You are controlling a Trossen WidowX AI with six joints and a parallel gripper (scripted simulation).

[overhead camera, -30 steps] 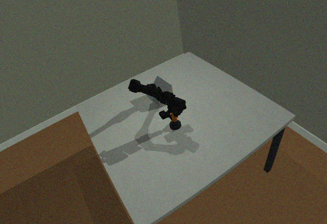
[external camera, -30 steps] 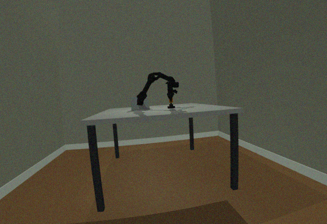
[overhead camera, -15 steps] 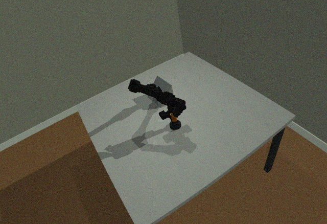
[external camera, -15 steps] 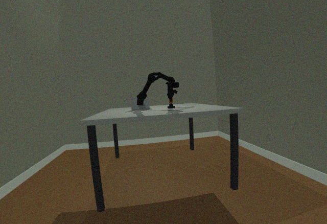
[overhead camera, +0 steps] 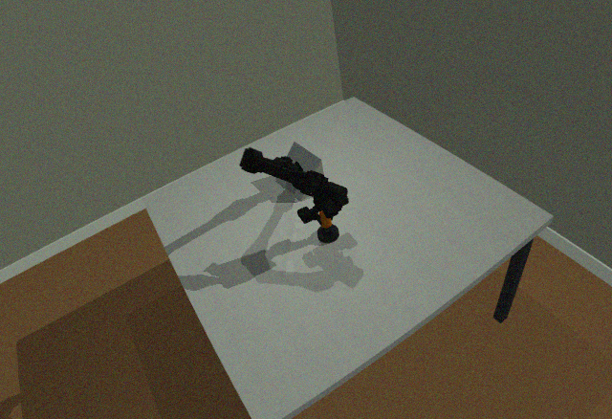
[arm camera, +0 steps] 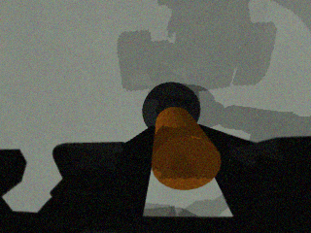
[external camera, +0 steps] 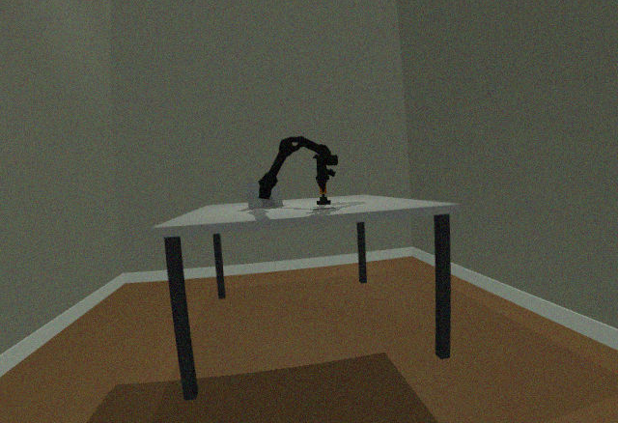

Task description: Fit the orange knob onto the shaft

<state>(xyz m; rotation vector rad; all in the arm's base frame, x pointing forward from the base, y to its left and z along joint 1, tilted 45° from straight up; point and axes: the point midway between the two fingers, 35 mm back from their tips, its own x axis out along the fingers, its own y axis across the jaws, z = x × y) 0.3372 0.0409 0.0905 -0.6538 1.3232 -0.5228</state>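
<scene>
Now: the orange knob 20 mm above my gripper tip. From my gripper tip the other things lie so: dark round pedestal: 40 mm below.
</scene>
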